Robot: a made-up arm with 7 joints.
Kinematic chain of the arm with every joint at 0, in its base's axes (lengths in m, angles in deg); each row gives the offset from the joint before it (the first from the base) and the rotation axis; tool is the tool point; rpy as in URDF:
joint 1: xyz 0 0.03 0.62 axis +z
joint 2: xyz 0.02 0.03 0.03 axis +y
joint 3: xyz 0 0.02 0.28 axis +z
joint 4: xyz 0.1 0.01 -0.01 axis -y
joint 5: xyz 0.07 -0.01 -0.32 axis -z
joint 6: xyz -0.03 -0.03 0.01 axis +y
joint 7: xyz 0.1 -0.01 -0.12 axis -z
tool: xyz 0 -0.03 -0.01 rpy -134.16 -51.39 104.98
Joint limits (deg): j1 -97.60..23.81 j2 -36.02..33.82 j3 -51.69..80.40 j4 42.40..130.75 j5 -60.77..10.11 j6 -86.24..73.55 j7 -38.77..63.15
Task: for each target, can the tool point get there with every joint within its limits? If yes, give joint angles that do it. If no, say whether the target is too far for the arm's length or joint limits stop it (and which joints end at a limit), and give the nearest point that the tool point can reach.
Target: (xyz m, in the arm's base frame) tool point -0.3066 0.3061 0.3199
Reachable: no: joint limits stop it (at a limit: joint 1, joint 2, joint 3, joint 4, joint 5, joint 6, joint 7) | nearest point -0.1241 0.4170 0.5013 | short by 0.280 m
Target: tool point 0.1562 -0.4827 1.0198
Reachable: yes | joints -62.10 25.48 -17.85 108.30 -3.43 -60.15 46.45
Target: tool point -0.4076 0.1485 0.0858
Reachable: no: joint limits stop it (at a limit: joint 1, joint 2, joint 3, joint 4, joint 5, joint 7) | nearest point -0.2985 -0.0643 0.4483 | short by 0.434 m
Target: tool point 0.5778 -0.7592 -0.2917
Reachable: no: too far | nearest point 0.3147 -0.3998 0.3982 | short by 0.821 m
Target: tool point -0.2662 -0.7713 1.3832
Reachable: no: too far | nearest point -0.1734 -0.5417 1.1660 | short by 0.329 m
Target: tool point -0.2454 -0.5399 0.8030
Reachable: yes | joints -87.90 12.02 -23.87 81.74 -34.04 49.15 -19.83
